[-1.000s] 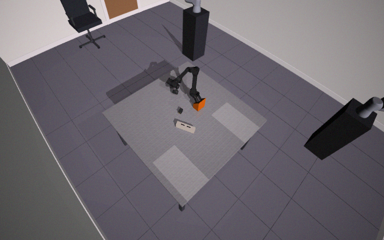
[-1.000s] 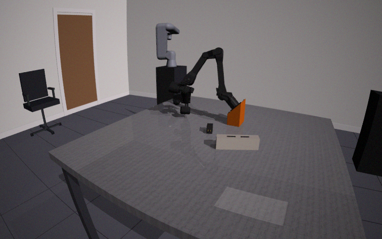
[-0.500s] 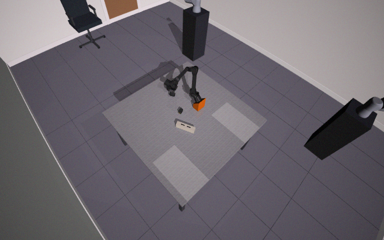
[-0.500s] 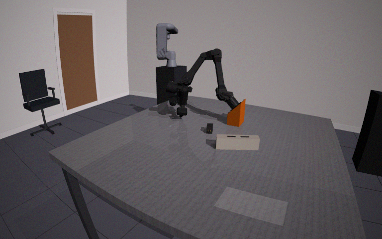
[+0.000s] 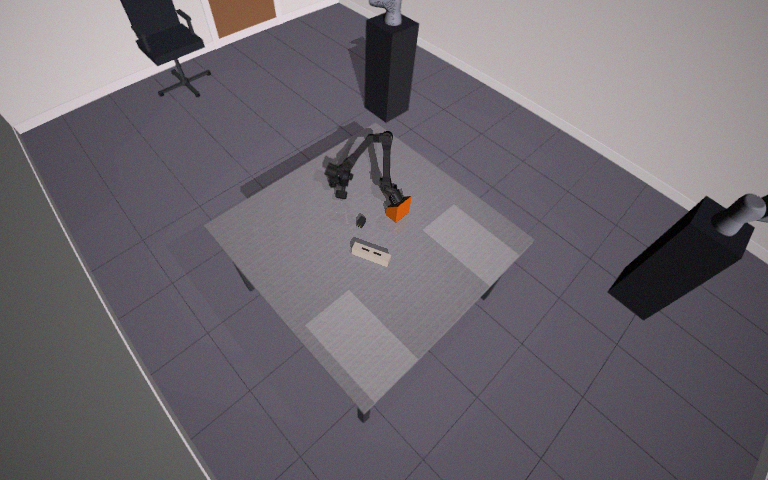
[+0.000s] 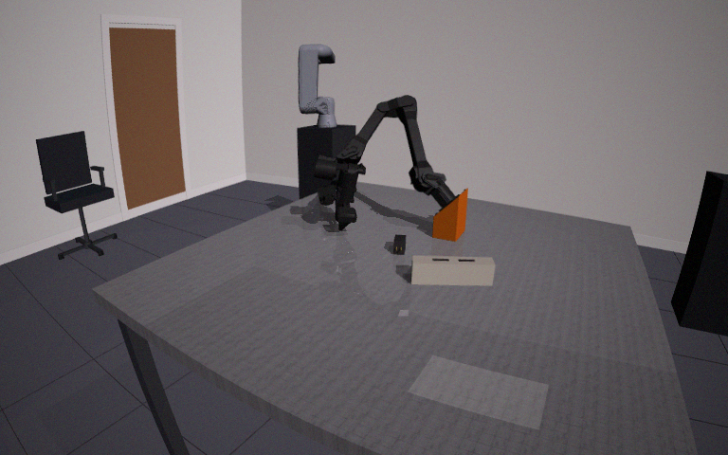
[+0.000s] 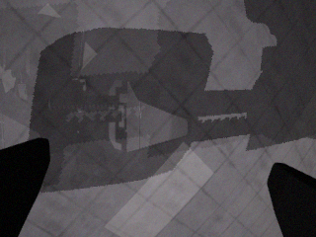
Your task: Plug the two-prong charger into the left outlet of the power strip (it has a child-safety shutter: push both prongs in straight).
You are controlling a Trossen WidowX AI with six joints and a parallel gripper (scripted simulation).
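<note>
My gripper tip is now 100 mm short of the black two-prong charger and 270 mm to the right of it.
</note>
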